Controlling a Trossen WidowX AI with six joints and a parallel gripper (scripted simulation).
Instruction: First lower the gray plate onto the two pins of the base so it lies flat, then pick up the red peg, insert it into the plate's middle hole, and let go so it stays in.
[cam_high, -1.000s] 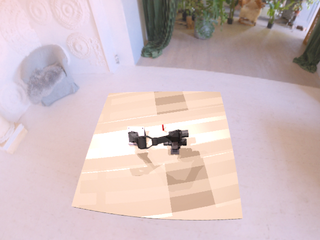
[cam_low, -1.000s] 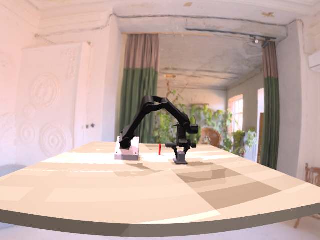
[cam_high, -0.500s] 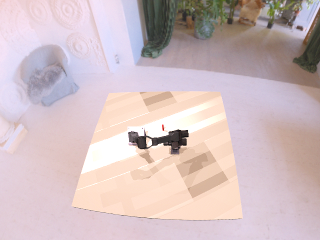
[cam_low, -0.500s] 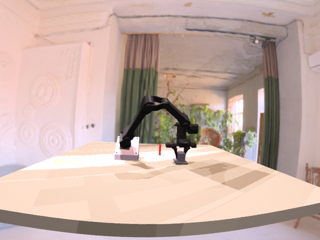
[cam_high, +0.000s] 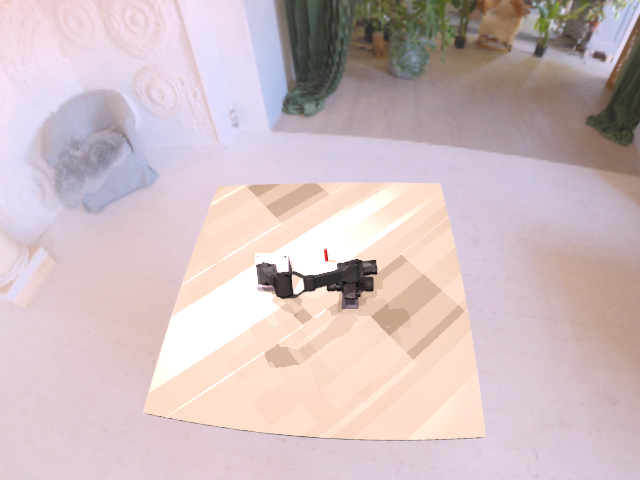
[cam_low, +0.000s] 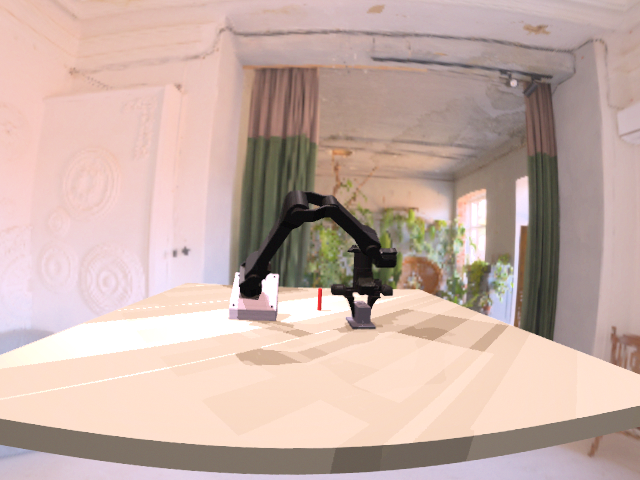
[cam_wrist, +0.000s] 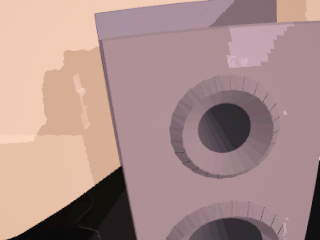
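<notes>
The base is 1 cm below my gripper tip. Round my gripper tip: gray plate (3 cm above); red peg (12 cm behind, 18 cm to the left, 2 cm above).
</notes>
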